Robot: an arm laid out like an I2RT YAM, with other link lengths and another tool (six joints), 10 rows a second.
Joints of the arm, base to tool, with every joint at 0 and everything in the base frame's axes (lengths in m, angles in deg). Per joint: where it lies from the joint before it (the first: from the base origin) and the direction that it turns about. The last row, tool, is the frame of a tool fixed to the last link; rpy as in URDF.
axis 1: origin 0.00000 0.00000 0.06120 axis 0 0 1
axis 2: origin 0.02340 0.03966 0.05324 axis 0 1 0
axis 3: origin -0.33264 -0.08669 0.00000 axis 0 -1 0
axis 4: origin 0.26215 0.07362 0.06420 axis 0 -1 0
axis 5: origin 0.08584 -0.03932 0.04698 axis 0 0 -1
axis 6: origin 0.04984 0.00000 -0.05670 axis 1 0 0
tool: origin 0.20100 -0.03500 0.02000 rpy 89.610 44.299 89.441
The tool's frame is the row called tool.
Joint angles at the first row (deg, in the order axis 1, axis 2, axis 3, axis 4, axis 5, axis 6):
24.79, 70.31, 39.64, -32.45, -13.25, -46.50
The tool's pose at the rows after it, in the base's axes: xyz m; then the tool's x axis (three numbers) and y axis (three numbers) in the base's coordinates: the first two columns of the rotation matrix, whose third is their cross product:
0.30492 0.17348 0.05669 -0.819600 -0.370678 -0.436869 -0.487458 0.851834 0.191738
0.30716 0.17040 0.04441 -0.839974 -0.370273 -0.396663 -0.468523 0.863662 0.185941
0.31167 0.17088 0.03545 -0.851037 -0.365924 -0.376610 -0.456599 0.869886 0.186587
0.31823 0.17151 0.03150 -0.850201 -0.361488 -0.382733 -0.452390 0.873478 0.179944
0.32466 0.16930 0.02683 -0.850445 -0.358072 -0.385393 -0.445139 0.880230 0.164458
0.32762 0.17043 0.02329 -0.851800 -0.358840 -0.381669 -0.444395 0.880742 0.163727
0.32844 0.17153 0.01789 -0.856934 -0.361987 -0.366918 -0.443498 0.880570 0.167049
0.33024 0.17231 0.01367 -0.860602 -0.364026 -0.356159 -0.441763 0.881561 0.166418
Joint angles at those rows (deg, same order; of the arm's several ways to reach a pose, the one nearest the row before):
24.75, 72.59, 39.98, -31.82, -12.13, -45.40
24.79, 75.51, 40.80, -32.14, -11.29, -44.84
24.78, 77.96, 41.22, -31.26, -11.06, -44.35
24.79, 79.13, 40.98, -29.44, -10.57, -44.12
24.79, 80.27, 40.78, -27.93, -9.52, -43.94
24.79, 81.37, 40.96, -27.24, -9.47, -43.95
24.74, 82.80, 41.38, -27.16, -9.68, -44.03
24.78, 84.05, 41.83, -27.02, -9.61, -44.01

